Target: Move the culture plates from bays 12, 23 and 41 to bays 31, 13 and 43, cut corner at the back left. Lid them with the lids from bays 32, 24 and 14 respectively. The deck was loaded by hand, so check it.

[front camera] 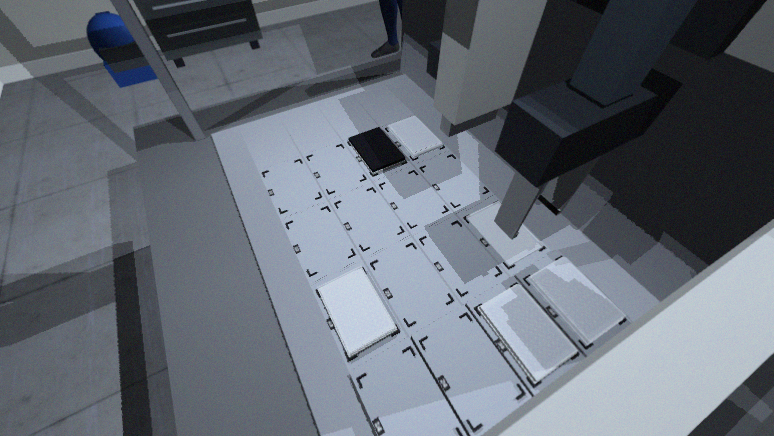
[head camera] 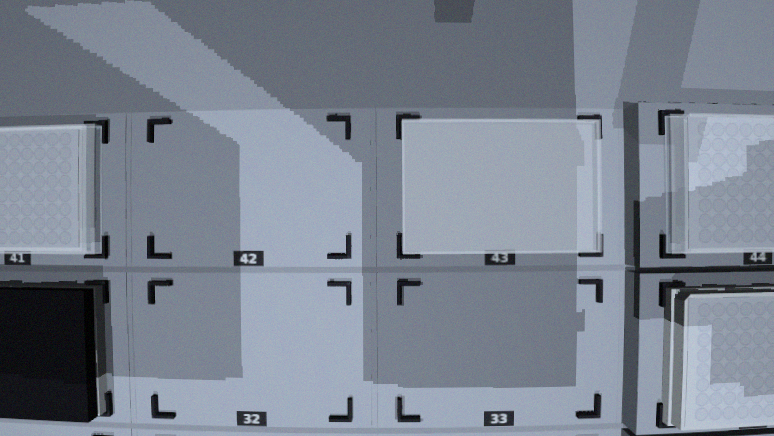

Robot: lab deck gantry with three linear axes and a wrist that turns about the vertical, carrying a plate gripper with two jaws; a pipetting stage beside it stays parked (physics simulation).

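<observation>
My gripper hangs over the deck at bay 43, its two jaws apart with nothing between them; its height is hard to tell. Under it a low, smooth pale piece without visible wells lies in bay 43, partly hidden by a jaw in the front view. A pale plate with wells stands in bay 41. A black-topped piece with a pale lower edge stands in bay 31. A smooth white-topped piece sits in bay 13. Bay 32 holds no piece in the head view.
Two welled plates stand at the right of the head view: one in bay 44, another in bay 34, its back left corner cut. The pale pipetting column stands behind the deck, left of the gripper. Hard shadows cross the deck.
</observation>
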